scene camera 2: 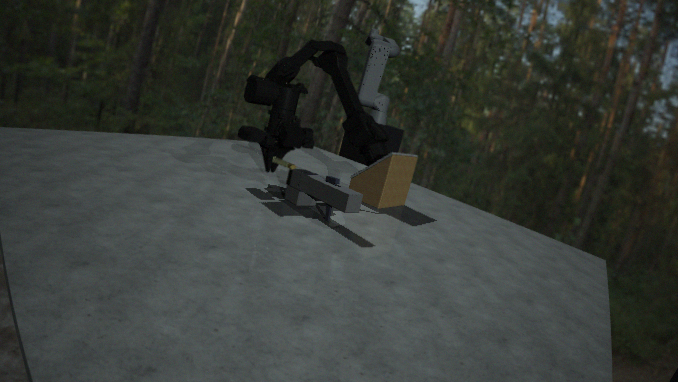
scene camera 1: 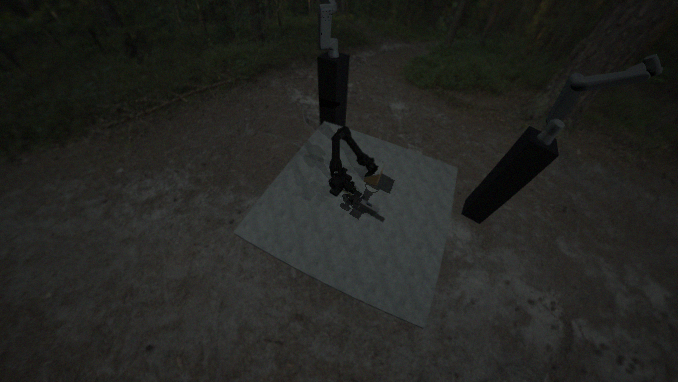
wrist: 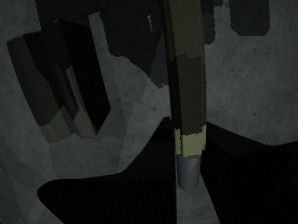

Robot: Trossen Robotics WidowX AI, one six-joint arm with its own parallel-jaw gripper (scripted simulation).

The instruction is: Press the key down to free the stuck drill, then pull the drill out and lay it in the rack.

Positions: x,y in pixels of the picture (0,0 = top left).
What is my gripper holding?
A drill.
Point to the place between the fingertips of my gripper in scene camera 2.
At 269,172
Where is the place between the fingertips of my gripper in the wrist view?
At 176,121
